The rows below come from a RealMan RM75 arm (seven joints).
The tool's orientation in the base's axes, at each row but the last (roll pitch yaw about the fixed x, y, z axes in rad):
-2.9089 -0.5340 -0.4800
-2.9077 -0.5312 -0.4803
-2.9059 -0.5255 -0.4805
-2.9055 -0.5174 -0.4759
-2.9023 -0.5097 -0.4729
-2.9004 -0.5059 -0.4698
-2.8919 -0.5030 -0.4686
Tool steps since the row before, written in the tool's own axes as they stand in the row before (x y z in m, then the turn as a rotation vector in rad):
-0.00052 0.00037 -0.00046 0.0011 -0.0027 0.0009
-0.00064 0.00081 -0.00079 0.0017 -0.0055 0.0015
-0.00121 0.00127 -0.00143 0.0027 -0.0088 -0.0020
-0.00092 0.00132 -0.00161 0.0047 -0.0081 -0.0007
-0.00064 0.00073 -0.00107 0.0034 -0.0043 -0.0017
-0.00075 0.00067 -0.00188 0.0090 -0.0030 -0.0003
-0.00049 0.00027 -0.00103 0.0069 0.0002 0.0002
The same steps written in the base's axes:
-0.00078 -0.00012 0.00005 0.0023 0.0020 0.0003
-0.00120 -0.00047 0.00018 0.0040 0.0043 0.0007
-0.00214 -0.00065 0.00034 0.0040 0.0070 0.0048
-0.00202 -0.00082 0.00064 0.0060 0.0056 0.0046
-0.00131 -0.00041 0.00044 0.0032 0.0026 0.0040
-0.00180 -0.00032 0.00109 0.0079 -0.0008 0.0052
-0.00102 -0.00006 0.00058 0.0054 -0.0029 0.0031

